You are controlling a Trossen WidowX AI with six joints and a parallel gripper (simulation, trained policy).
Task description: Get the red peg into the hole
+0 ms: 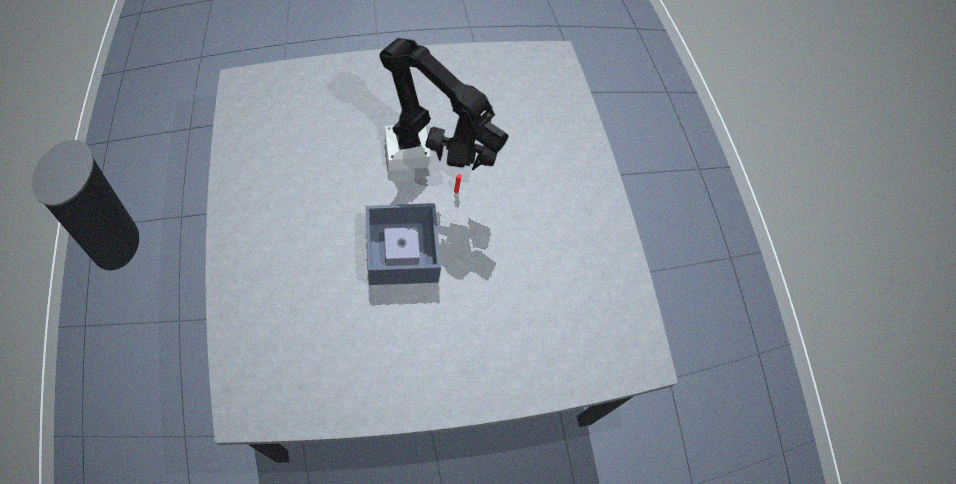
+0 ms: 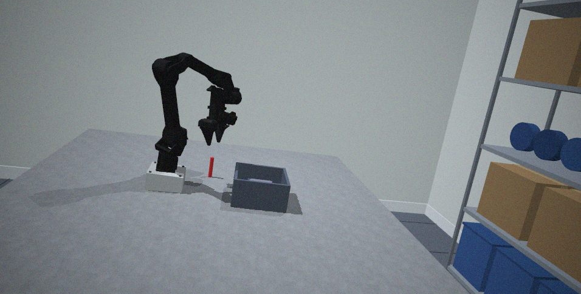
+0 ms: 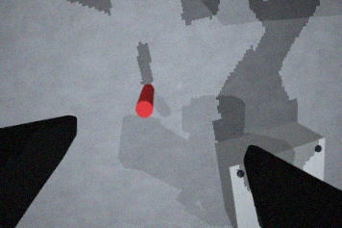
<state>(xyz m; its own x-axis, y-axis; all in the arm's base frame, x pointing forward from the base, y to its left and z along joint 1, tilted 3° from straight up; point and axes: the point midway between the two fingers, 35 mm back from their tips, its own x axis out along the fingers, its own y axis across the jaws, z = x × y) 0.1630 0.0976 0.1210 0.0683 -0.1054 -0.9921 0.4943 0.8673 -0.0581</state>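
Now: gripper tip 1 cm to the right of the red peg and 10 cm above it. Also, from my gripper tip: grey box 16 cm ahead, 19 cm to the right, 11 cm below; grey plate 16 cm ahead, 19 cm to the right, 9 cm below.
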